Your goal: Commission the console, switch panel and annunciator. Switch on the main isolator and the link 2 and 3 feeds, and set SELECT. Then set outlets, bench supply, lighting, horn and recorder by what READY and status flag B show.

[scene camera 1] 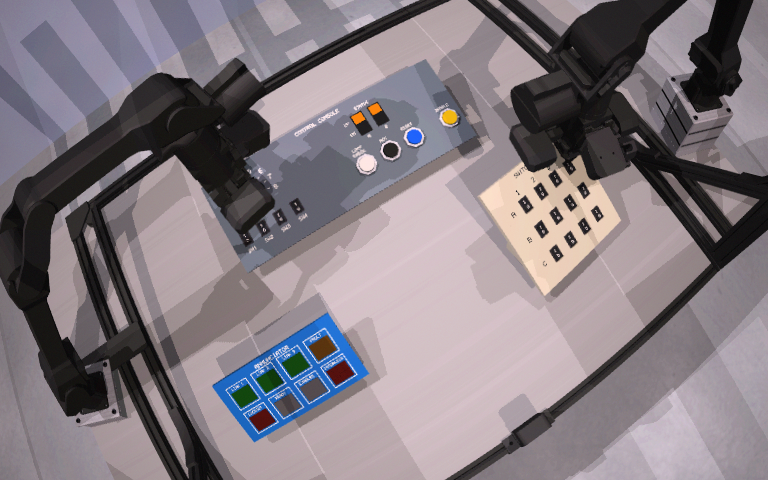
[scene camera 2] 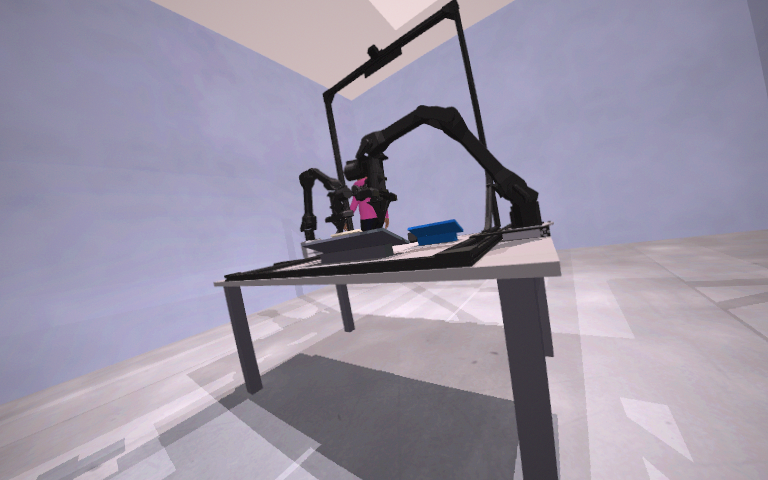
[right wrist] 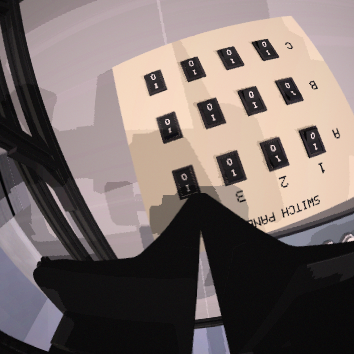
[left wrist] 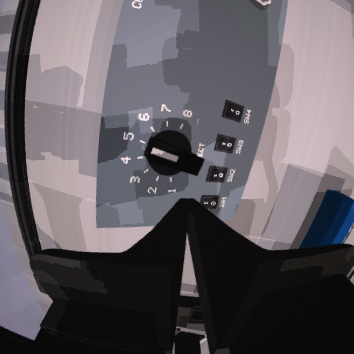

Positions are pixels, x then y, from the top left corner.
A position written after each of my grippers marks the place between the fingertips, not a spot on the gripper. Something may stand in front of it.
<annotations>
my left gripper: scene camera 1 238, 197; scene camera 2 381, 222; left wrist 185, 204; not seen in the right wrist view (out of frame)
</annotations>
